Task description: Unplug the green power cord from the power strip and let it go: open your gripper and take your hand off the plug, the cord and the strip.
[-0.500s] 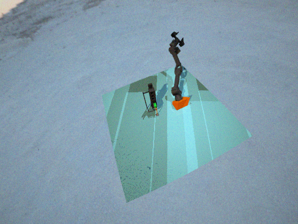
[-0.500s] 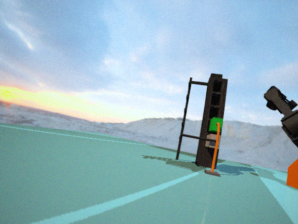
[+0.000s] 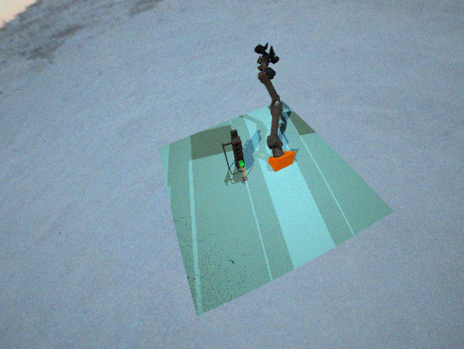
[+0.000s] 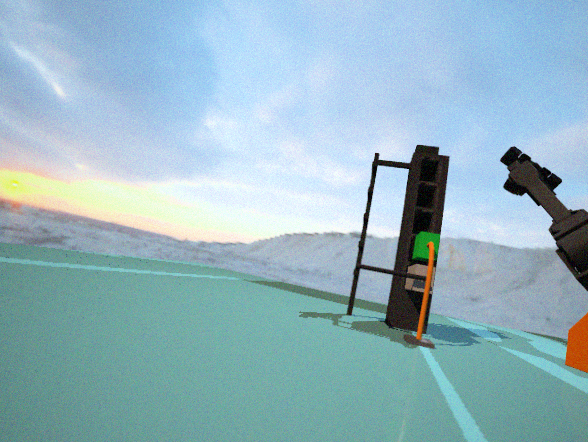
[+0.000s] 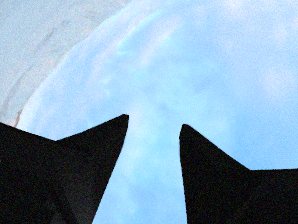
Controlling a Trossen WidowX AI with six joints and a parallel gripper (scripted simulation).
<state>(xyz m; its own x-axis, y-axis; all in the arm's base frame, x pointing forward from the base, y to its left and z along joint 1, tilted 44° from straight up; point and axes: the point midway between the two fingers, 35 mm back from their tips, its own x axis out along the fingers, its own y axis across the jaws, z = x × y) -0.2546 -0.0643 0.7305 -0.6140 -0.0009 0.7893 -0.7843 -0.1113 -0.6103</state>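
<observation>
Now: the green plug 60 cm ahead of my gripper tip, 48 cm to the left of it and 43 cm below it.
</observation>
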